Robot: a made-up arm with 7 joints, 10 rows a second.
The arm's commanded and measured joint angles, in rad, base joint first. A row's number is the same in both.
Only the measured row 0 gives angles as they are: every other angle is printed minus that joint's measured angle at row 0.
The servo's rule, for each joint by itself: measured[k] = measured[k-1] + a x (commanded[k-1-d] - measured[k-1]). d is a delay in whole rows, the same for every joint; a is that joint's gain. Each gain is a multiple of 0.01, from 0.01 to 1. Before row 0 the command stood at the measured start. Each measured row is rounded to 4 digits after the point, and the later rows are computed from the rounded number. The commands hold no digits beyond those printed.
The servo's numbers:
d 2
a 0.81 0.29 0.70 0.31 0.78 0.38 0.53
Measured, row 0:
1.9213, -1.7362, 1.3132, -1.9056, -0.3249, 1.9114, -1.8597
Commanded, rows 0 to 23:
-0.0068, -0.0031, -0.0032, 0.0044, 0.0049, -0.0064, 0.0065
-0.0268, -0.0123, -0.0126, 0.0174, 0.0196, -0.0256, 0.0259
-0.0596, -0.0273, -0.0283, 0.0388, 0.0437, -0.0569, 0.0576
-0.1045, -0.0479, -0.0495, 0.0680, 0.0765, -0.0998, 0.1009
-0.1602, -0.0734, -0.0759, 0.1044, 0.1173, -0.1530, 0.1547
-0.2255, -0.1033, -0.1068, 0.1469, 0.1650, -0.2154, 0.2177
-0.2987, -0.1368, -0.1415, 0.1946, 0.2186, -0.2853, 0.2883
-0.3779, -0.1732, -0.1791, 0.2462, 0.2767, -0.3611, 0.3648
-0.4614, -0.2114, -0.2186, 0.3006, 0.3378, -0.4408, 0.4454
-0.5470, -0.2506, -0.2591, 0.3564, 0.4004, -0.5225, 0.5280
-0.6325, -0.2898, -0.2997, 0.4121, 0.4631, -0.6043, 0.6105
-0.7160, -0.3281, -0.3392, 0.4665, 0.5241, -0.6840, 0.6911
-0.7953, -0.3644, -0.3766, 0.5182, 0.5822, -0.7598, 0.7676
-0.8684, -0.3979, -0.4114, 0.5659, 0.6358, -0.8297, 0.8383
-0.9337, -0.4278, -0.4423, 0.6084, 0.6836, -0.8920, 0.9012
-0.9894, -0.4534, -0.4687, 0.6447, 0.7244, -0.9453, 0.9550
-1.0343, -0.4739, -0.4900, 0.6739, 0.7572, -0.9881, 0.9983
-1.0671, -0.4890, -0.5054, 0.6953, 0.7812, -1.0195, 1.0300
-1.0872, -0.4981, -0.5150, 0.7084, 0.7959, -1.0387, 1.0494
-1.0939, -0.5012, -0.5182, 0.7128, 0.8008, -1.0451, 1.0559
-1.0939, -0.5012, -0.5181, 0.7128, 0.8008, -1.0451, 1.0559
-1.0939, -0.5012, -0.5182, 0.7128, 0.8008, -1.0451, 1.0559
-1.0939, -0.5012, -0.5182, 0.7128, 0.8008, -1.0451, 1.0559
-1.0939, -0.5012, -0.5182, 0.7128, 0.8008, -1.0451, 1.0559
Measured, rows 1 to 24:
0.0000, 0.0000, 0.0000, 0.0000, 0.0000, 0.0000, 0.0000
0.0000, 0.0000, 0.0000, 0.0000, 0.0000, 0.0000, 0.0000
-0.0055, -0.0009, -0.0022, 0.0014, 0.0038, -0.0024, 0.0034
-0.0228, -0.0042, -0.0095, 0.0064, 0.0161, -0.0112, 0.0153
-0.0526, -0.0109, -0.0227, 0.0164, 0.0376, -0.0286, 0.0377
-0.0946, -0.0216, -0.0415, 0.0324, 0.0679, -0.0557, 0.0712
-0.1477, -0.0366, -0.0656, 0.0547, 0.1064, -0.0927, 0.1155
-0.2107, -0.0559, -0.0944, 0.0833, 0.1521, -0.1393, 0.1697
-0.2820, -0.0794, -0.1274, 0.1178, 0.2040, -0.1948, 0.2326
-0.3597, -0.1066, -0.1636, 0.1576, 0.2607, -0.2580, 0.3027
-0.4421, -0.1370, -0.2021, 0.2019, 0.3208, -0.3275, 0.3783
-0.5271, -0.1699, -0.2420, 0.2498, 0.3829, -0.4016, 0.4576
-0.6125, -0.2047, -0.2824, 0.3001, 0.4455, -0.4786, 0.5386
-0.6963, -0.2405, -0.3222, 0.3517, 0.5068, -0.5567, 0.6194
-0.7765, -0.2764, -0.3603, 0.4033, 0.5656, -0.6339, 0.6979
-0.8509, -0.3116, -0.3961, 0.4537, 0.6204, -0.7083, 0.7723
-0.9180, -0.3453, -0.4284, 0.5017, 0.6697, -0.7781, 0.8406
-0.9758, -0.3766, -0.4566, 0.5460, 0.7124, -0.8416, 0.9012
-1.0232, -0.4048, -0.4800, 0.5856, 0.7473, -0.8973, 0.9527
-1.0588, -0.4292, -0.4978, 0.6196, 0.7737, -0.9437, 0.9937
-1.0818, -0.4492, -0.5098, 0.6471, 0.7910, -0.9798, 1.0232
-1.0916, -0.4643, -0.5157, 0.6675, 0.7986, -1.0046, 1.0405
-1.0935, -0.4750, -0.5174, 0.6815, 0.8003, -1.0200, 1.0487
-1.0938, -0.4826, -0.5180, 0.6912, 0.8007, -1.0295, 1.0525

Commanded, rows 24 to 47:
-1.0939, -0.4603, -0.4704, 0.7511, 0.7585, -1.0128, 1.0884
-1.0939, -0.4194, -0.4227, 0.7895, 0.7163, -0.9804, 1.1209
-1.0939, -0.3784, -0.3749, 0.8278, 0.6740, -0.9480, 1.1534
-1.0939, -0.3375, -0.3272, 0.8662, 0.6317, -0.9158, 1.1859
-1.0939, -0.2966, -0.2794, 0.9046, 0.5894, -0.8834, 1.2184
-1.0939, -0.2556, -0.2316, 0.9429, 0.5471, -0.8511, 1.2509
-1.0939, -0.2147, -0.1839, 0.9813, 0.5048, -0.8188, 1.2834
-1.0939, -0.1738, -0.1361, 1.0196, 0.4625, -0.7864, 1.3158
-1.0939, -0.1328, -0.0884, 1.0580, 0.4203, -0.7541, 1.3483
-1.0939, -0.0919, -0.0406, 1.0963, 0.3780, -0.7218, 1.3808
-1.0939, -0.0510, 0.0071, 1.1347, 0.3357, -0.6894, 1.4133
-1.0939, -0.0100, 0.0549, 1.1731, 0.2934, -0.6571, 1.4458
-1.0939, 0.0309, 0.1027, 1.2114, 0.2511, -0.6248, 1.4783
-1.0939, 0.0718, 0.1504, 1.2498, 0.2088, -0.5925, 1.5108
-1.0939, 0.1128, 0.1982, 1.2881, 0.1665, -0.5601, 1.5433
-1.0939, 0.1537, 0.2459, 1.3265, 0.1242, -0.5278, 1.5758
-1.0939, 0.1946, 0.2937, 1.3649, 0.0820, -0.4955, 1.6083
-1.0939, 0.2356, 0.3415, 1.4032, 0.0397, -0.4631, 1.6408
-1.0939, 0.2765, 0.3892, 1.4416, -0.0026, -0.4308, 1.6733
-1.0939, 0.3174, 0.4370, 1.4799, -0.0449, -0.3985, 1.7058
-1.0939, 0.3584, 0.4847, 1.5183, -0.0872, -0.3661, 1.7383
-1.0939, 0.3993, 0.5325, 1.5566, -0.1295, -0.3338, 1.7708
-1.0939, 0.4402, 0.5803, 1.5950, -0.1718, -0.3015, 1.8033
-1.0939, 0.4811, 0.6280, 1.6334, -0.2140, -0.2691, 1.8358
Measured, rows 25 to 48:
-1.0939, -0.4880, -0.5181, 0.6979, 0.8008, -1.0354, 1.0543
-1.0939, -0.4918, -0.5182, 0.7025, 0.8008, -1.0391, 1.0551
-1.0939, -0.4827, -0.4847, 0.7176, 0.7678, -1.0291, 1.0727
-1.0939, -0.4643, -0.4413, 0.7399, 0.7276, -1.0106, 1.0982
-1.0939, -0.4394, -0.3948, 0.7671, 0.6858, -0.9868, 1.1275
-1.0939, -0.4098, -0.3475, 0.7978, 0.6436, -0.9598, 1.1585
-1.0939, -0.3770, -0.2998, 0.8309, 0.6013, -0.9308, 1.1902
-1.0939, -0.3418, -0.2521, 0.8656, 0.5590, -0.9005, 1.2224
-1.0939, -0.3049, -0.2044, 0.9015, 0.5167, -0.8695, 1.2547
-1.0939, -0.2669, -0.1566, 0.9381, 0.4744, -0.8379, 1.2871
-1.0939, -0.2280, -0.1089, 0.9753, 0.4322, -0.8061, 1.3195
-1.0939, -0.1885, -0.0611, 1.0128, 0.3899, -0.7741, 1.3520
-1.0939, -0.1486, -0.0134, 1.0506, 0.3476, -0.7419, 1.3845
-1.0939, -0.1084, 0.0344, 1.0886, 0.3053, -0.7097, 1.4170
-1.0939, -0.0680, 0.0822, 1.1267, 0.2630, -0.6774, 1.4495
-1.0939, -0.0275, 0.1299, 1.1649, 0.2207, -0.6451, 1.4820
-1.0939, 0.0132, 0.1777, 1.2031, 0.1784, -0.6128, 1.5145
-1.0939, 0.0539, 0.2254, 1.2414, 0.1361, -0.5805, 1.5470
-1.0939, 0.0947, 0.2732, 1.2797, 0.0939, -0.5482, 1.5795
-1.0939, 0.1356, 0.3210, 1.3180, 0.0516, -0.5159, 1.6120
-1.0939, 0.1765, 0.3687, 1.3563, 0.0093, -0.4836, 1.6445
-1.0939, 0.2174, 0.4165, 1.3946, -0.0330, -0.4513, 1.6770
-1.0939, 0.2583, 0.4642, 1.4329, -0.0753, -0.4189, 1.7095
-1.0939, 0.2992, 0.5120, 1.4712, -0.1176, -0.3866, 1.7420

